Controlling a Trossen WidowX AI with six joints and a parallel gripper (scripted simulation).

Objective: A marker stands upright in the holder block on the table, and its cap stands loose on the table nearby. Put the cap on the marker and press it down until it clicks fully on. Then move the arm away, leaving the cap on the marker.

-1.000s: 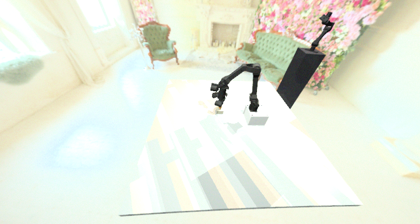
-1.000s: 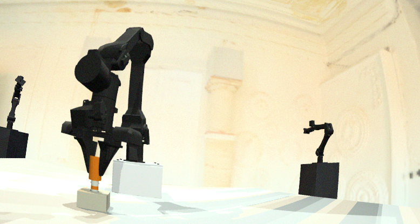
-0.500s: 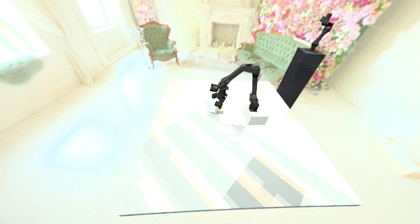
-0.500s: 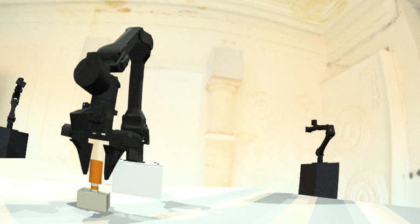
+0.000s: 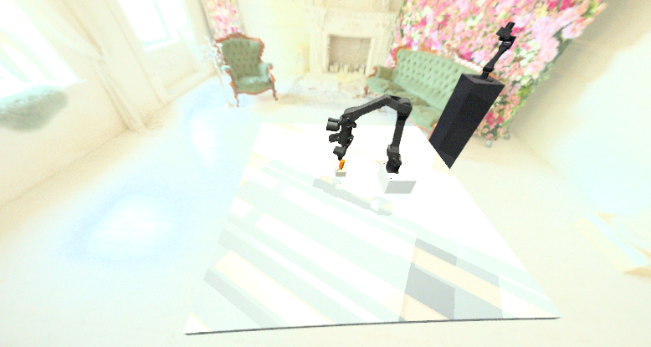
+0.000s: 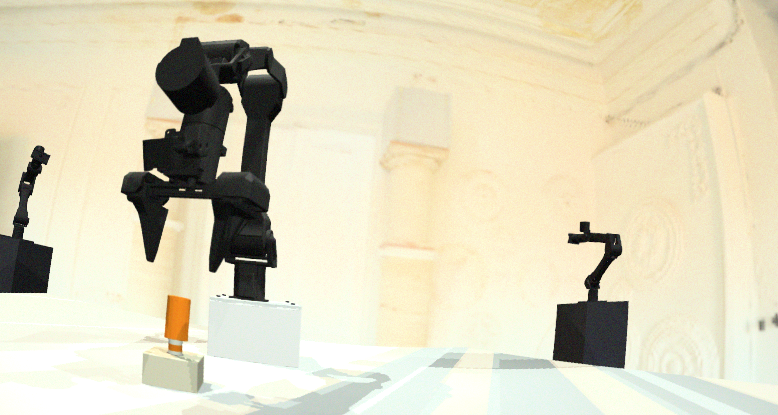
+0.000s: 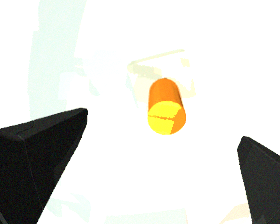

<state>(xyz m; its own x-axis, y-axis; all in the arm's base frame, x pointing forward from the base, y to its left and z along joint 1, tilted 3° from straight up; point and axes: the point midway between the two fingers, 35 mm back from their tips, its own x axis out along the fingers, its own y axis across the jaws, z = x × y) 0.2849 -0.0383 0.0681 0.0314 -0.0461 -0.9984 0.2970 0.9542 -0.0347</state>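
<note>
The orange cap lies 10 mm behind my gripper tip and 60 mm below it. Round my gripper tip: beige holder block (120 mm below).
</note>
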